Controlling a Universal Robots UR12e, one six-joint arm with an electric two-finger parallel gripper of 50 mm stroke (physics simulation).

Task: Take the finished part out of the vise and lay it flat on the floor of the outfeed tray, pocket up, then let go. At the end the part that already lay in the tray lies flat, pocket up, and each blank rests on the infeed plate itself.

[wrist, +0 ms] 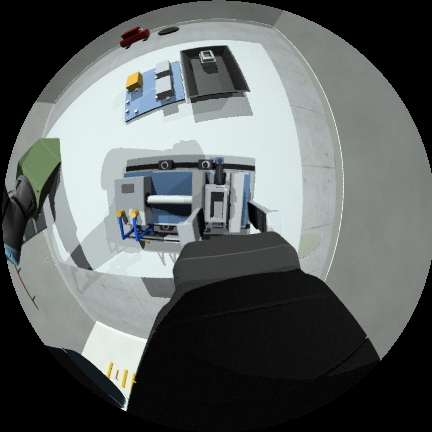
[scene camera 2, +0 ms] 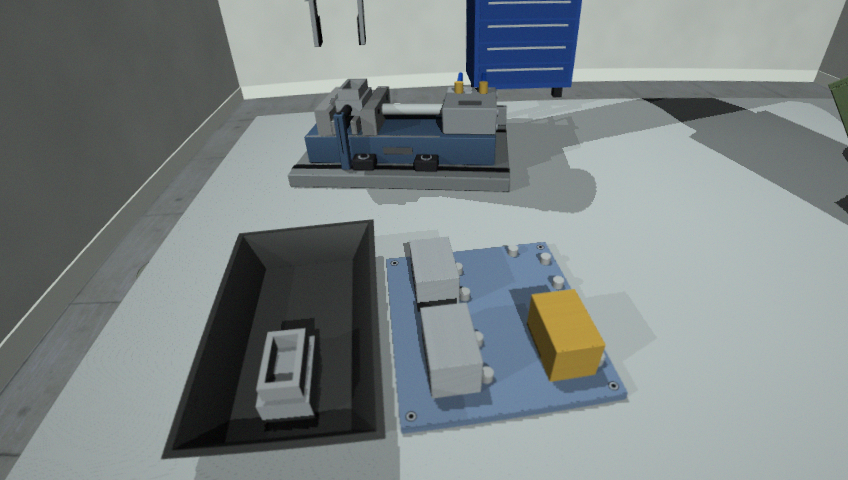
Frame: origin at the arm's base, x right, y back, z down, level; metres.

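Where they show: gripper, fingertip midpoint: (wrist: 225, 213) (scene camera 2: 340, 43).
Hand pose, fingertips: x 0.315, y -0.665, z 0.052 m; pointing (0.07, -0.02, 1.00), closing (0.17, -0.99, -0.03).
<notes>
After its pixels a point has its place.
The finished part (scene camera 2: 351, 98) {x 0.289, y -0.661, z 0.119 m} (wrist: 209, 205) {x 0.312, y -0.646, z 0.108 m} is a light grey block with its pocket up, clamped between the jaws of the blue-and-grey vise (scene camera 2: 428, 142) {x 0.225, y -0.572, z 0.170 m} (wrist: 172, 180) {x 0.255, y -0.590, z 0.163 m}. My gripper (scene camera 2: 339, 43) {x 0.315, y -0.665, z 0.052 m} (wrist: 225, 213) {x 0.315, y -0.665, z 0.052 m} is open and empty, above the vise, its fingers apart on either side of the part in the wrist view. A like part (scene camera 2: 282, 389) {x -0.109, y -0.753, z 0.178 m} (wrist: 207, 61) {x -0.055, y -0.747, z 0.190 m} lies pocket up in the dark outfeed tray (scene camera 2: 365, 333) {x -0.063, y -0.692, z 0.189 m} (wrist: 235, 70) {x 0.007, y -0.803, z 0.189 m}. Two grey blanks (scene camera 2: 433, 267) {x -0.012, y -0.624, z 0.178 m} (scene camera 2: 452, 339) {x -0.095, y -0.630, z 0.178 m} (wrist: 163, 68) {x -0.069, y -0.633, z 0.178 m} (wrist: 164, 86) {x 0.015, y -0.624, z 0.178 m} stand on the blue infeed plate (scene camera 2: 517, 389) {x -0.126, y -0.588, z 0.214 m} (wrist: 145, 102) {x 0.013, y -0.561, z 0.214 m}.
An orange block (scene camera 2: 565, 333) {x -0.112, y -0.548, z 0.178 m} (wrist: 134, 81) {x -0.072, y -0.549, z 0.178 m} stands on the plate, among small white pins. The vise has a blue upright post (scene camera 2: 342, 142) {x 0.244, y -0.682, z 0.162 m} at its front and two yellow fittings with blue tops. A blue drawer cabinet (scene camera 2: 523, 41) stands behind the table. A green object (wrist: 42, 160) {x -0.079, y -0.095, z 0.099 m} shows at the left.
</notes>
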